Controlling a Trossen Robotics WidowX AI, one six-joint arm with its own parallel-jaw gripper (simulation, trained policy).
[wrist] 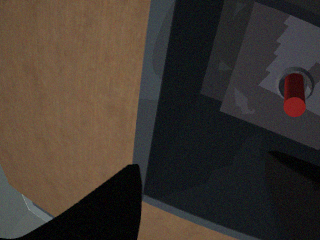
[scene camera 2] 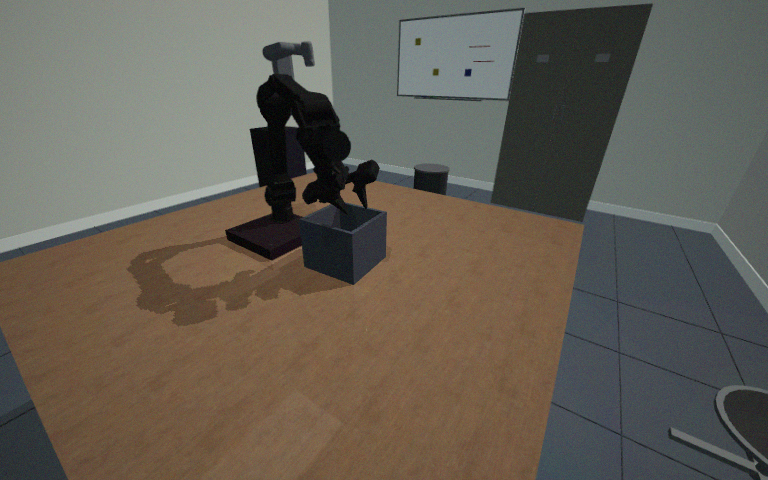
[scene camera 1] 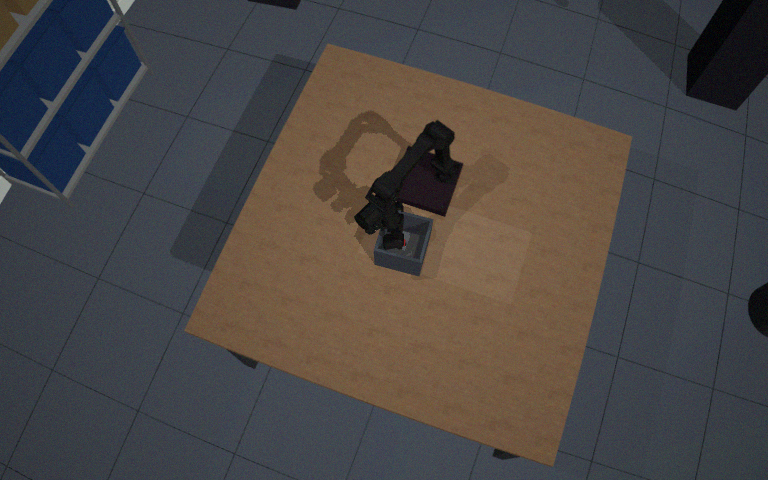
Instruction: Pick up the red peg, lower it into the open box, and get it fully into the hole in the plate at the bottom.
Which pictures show my gripper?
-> The wrist view, scene camera 2 and scene camera 1: all of them.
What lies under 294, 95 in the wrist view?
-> A red peg.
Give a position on a grey box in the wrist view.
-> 196, 162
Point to a grey box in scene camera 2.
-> At 346, 247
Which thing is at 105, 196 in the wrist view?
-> My gripper.
